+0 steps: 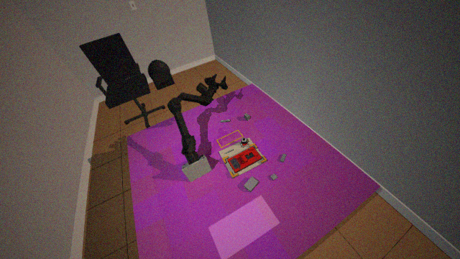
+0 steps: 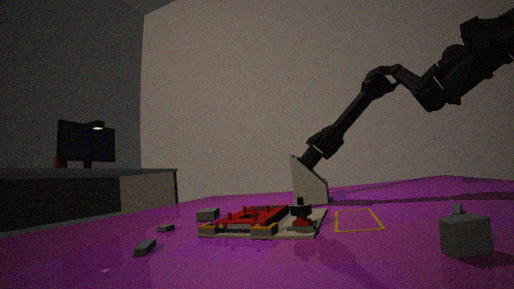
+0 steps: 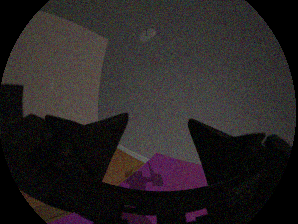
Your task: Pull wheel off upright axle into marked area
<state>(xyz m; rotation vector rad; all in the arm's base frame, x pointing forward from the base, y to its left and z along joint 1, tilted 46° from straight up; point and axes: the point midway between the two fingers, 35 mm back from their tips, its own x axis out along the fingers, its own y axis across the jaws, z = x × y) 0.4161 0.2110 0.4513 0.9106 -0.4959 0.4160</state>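
Right now my gripper tip is 45 cm to the left of the dark wheel, 28 cm above it and 8 cm past it.
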